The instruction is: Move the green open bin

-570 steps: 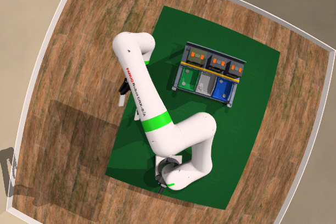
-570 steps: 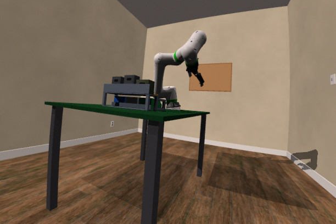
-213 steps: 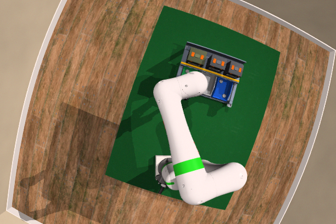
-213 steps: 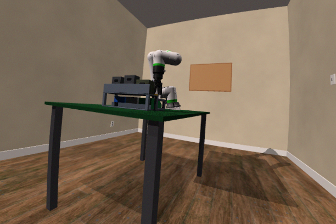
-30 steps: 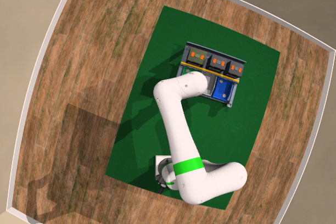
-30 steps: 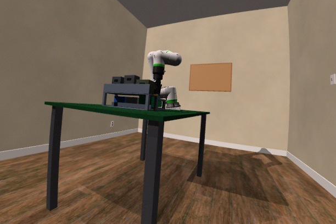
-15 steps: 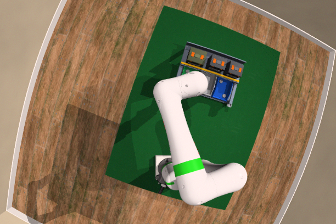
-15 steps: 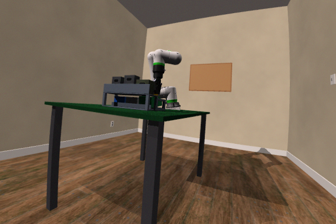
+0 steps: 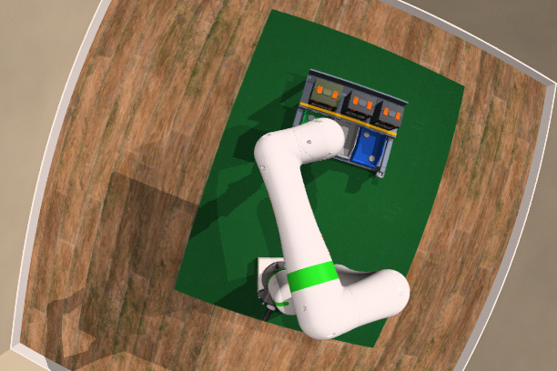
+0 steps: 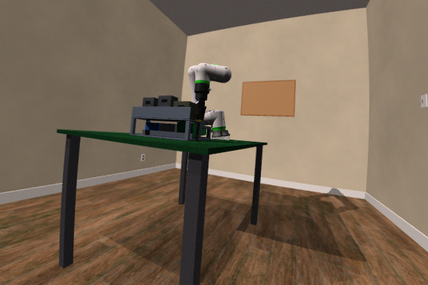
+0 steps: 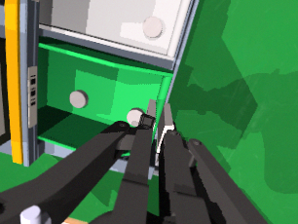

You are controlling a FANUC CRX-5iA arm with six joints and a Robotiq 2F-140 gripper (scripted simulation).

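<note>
The green open bin lies 8 cm ahead of my hand, 3 cm below it and 1 cm to the left of it. Round my hand: grey bin (10 cm to the right, 10 cm ahead, 4 cm below); then blue bin (21 cm to the right, 12 cm ahead, 4 cm below).
</note>
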